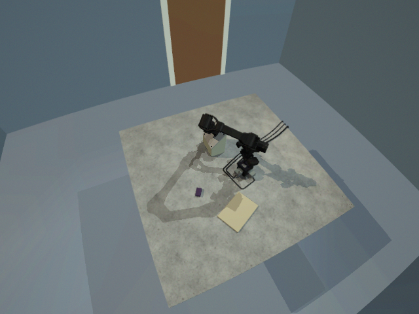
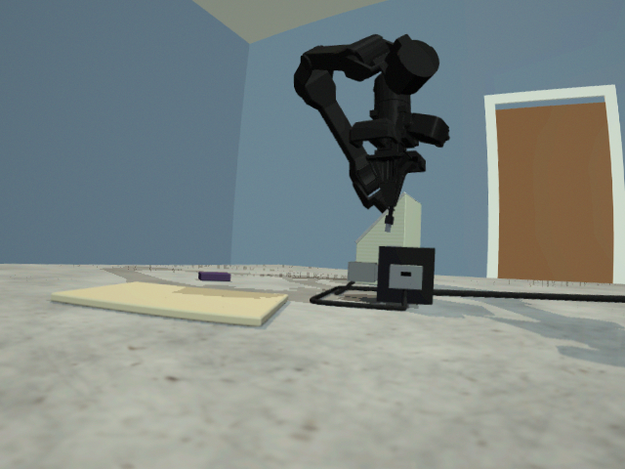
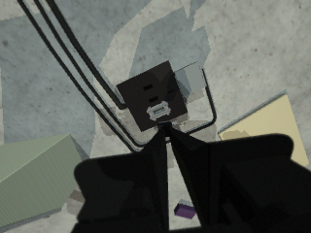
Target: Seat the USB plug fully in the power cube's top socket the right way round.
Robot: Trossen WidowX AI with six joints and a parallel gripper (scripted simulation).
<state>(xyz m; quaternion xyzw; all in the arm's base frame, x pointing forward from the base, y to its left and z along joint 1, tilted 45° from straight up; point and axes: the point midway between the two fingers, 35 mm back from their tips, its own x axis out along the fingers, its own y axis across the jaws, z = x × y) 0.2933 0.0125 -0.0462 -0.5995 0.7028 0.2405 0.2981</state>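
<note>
Now: gripper tip 2 cm above the USB plug. Round my gripper tip: purple block (1 cm behind, 33 cm to the right, 13 cm below); then cream flat pad (22 cm ahead, 18 cm to the right, 13 cm below).
</note>
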